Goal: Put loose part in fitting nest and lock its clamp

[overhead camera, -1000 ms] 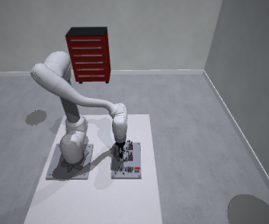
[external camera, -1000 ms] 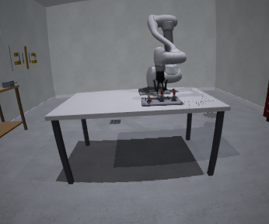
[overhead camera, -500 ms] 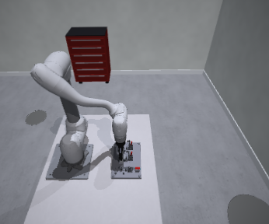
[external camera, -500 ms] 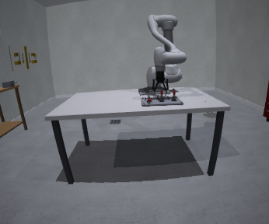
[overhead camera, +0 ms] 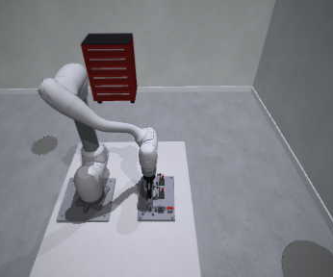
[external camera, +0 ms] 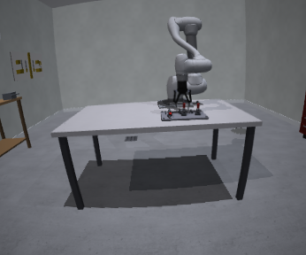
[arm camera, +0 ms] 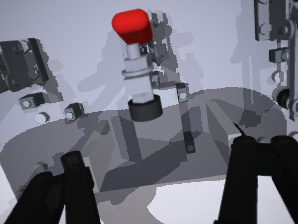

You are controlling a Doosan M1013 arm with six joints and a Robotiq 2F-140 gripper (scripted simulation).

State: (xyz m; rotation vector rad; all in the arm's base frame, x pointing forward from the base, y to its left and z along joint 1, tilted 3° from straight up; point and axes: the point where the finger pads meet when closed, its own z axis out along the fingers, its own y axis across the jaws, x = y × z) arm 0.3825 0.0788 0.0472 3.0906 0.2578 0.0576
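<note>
My gripper is now 3 cm above the grey loose part. Also, from my hand: grey fixture plate: 5 cm below, 4 cm ahead, 1 cm to the left.
</note>
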